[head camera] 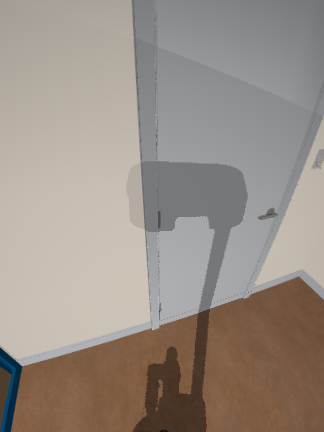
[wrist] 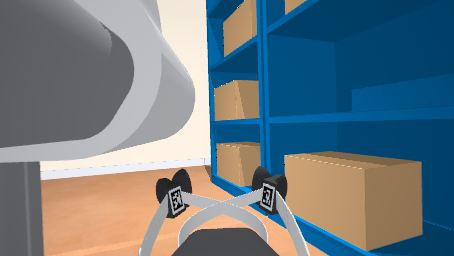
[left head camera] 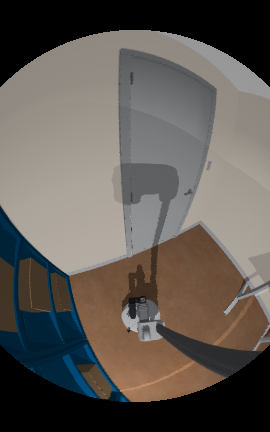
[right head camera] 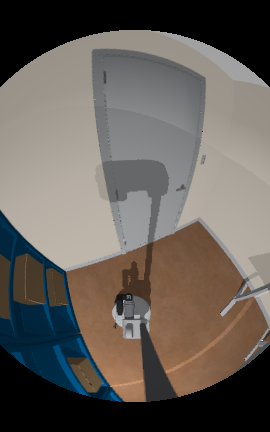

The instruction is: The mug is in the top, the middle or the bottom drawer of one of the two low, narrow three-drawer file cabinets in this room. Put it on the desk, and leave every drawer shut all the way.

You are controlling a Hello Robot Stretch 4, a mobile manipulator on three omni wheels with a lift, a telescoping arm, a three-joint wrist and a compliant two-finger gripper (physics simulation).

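Places are measured from the robot's base along level axes (x ahead, y left, z up), in centimetres.
Where they show: gripper, fingertip midpoint: point(wrist: 221, 182) point(left head camera: 133, 332) point(right head camera: 120, 328).
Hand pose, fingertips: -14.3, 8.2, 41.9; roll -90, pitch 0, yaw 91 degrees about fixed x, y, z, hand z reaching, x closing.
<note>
After its pixels a point has its place, as x, y, z.
My gripper point(wrist: 221, 182) @[-14.3, 8.2, 41.9] is open in the wrist view, its two dark fingertips well apart with no object between them. It faces past the end of a blue shelf unit. The mug and the two file cabinets do not show in these views. Part of the desk, a pale leg and foot point(left head camera: 236, 297) point(right head camera: 234, 300), shows at the right edge of the left and right head views. The gripper's fingers are too small to make out in the head views.
A blue shelf unit point(head camera: 16, 380) point(wrist: 262, 100) holding cardboard boxes point(left head camera: 34, 287) @[12.4, 86.5, 71.7] point(right head camera: 29, 280) @[12.7, 86.6, 71.7] point(wrist: 325, 200) stands at the left in the head views and right in the wrist view. A closed grey door point(head camera: 225, 125) @[94.8, -20.0, 139.2] point(left head camera: 165, 125) @[93.7, -17.4, 153.3] point(right head camera: 150, 115) @[94.8, -20.1, 156.5] is ahead, with my shadow on it.
</note>
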